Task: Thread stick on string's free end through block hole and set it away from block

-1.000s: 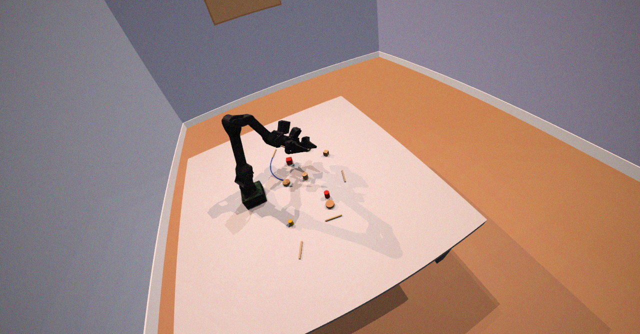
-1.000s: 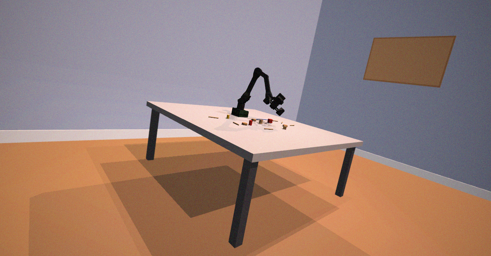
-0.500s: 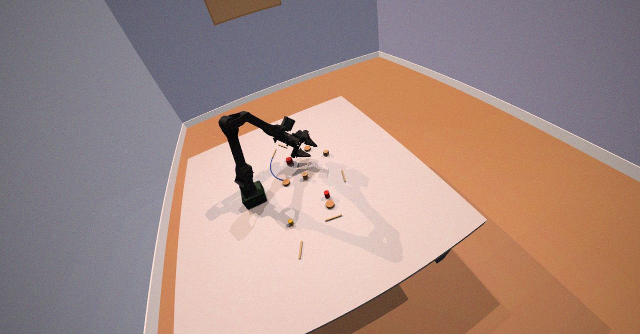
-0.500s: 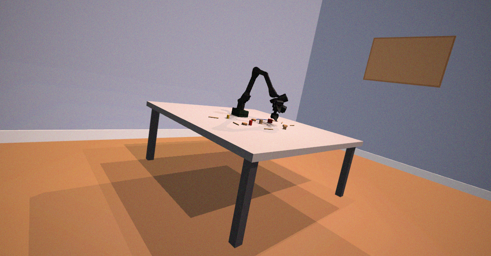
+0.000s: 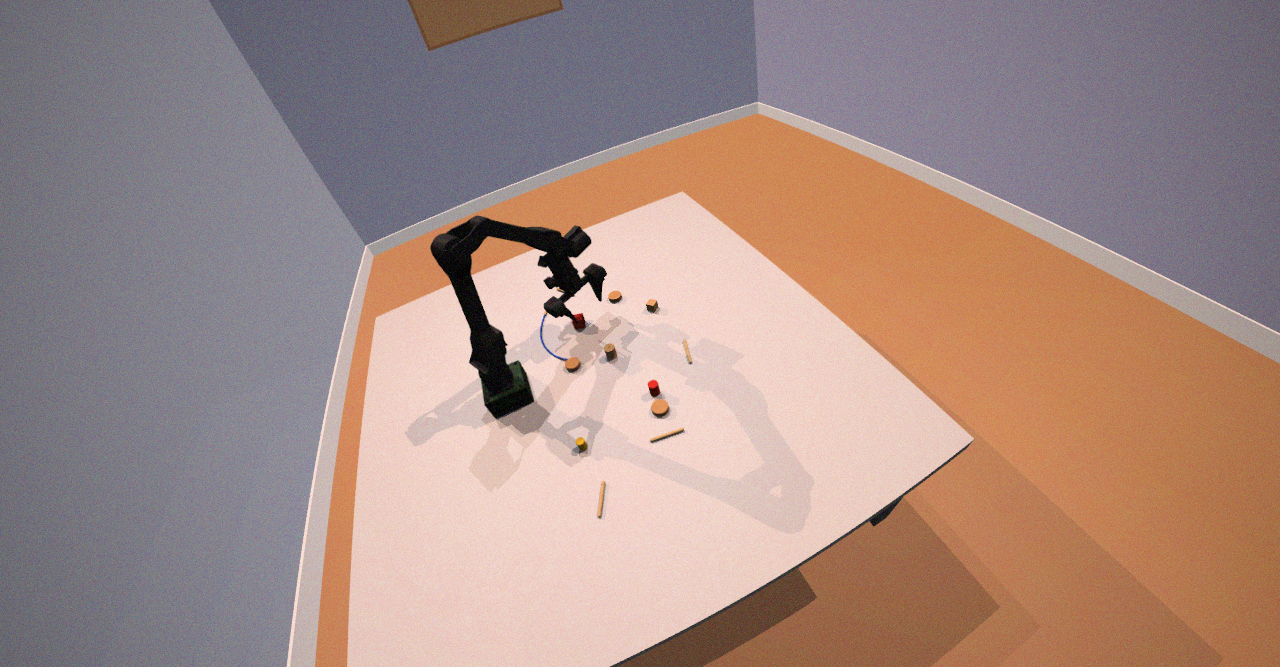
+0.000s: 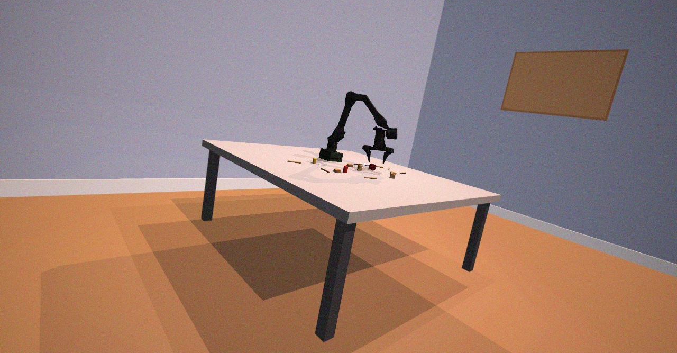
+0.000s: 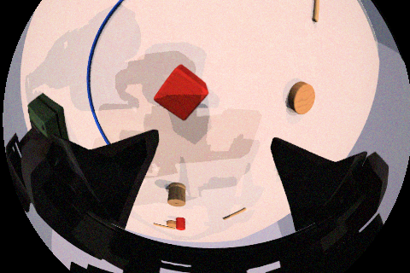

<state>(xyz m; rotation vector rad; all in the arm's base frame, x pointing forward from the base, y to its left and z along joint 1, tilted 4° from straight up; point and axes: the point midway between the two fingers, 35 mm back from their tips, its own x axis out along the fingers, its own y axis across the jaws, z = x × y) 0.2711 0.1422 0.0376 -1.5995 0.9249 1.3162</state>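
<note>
The red block is 4 cm behind my gripper tip, 1 cm to the left of it and 3 cm below it. From my gripper tip the other things lie so: small wooden block: 17 cm ahead, 4 cm to the right, 4 cm below; then round wooden button: 9 cm behind, 13 cm to the right, 4 cm below; then wooden cylinder: 1 cm ahead, 14 cm to the right, 3 cm below.
</note>
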